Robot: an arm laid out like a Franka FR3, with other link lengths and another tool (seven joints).
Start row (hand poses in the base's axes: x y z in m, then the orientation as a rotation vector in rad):
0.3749 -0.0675 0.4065 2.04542 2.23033 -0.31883
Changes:
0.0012 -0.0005 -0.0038 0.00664 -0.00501 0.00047
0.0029 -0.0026 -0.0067 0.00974 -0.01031 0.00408
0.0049 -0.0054 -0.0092 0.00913 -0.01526 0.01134
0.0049 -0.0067 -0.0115 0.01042 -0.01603 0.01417
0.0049 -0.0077 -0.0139 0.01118 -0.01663 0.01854
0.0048 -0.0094 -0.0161 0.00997 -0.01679 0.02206
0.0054 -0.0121 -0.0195 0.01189 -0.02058 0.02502
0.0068 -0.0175 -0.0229 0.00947 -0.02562 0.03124
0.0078 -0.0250 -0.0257 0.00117 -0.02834 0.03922
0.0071 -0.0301 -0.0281 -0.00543 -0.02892 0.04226
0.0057 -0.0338 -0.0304 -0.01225 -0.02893 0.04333
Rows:
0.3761 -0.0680 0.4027 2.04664 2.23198 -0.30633
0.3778 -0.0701 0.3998 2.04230 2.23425 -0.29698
0.3798 -0.0729 0.3973 2.03193 2.23788 -0.29162
0.3798 -0.0742 0.3950 2.02898 2.24088 -0.28918
0.3798 -0.0752 0.3926 2.02398 2.24511 -0.28736
0.3797 -0.0769 0.3904 2.01917 2.24758 -0.28816
0.3803 -0.0796 0.3870 2.01545 2.24931 -0.28177
0.3817 -0.0850 0.3836 2.00540 2.25068 -0.27833
0.3827 -0.0925 0.3808 1.99115 2.25140 -0.28344
0.3820 -0.0976 0.3784 1.98422 2.24982 -0.28947
0.3806 -0.1013 0.3761 1.97969 2.24660 -0.29649

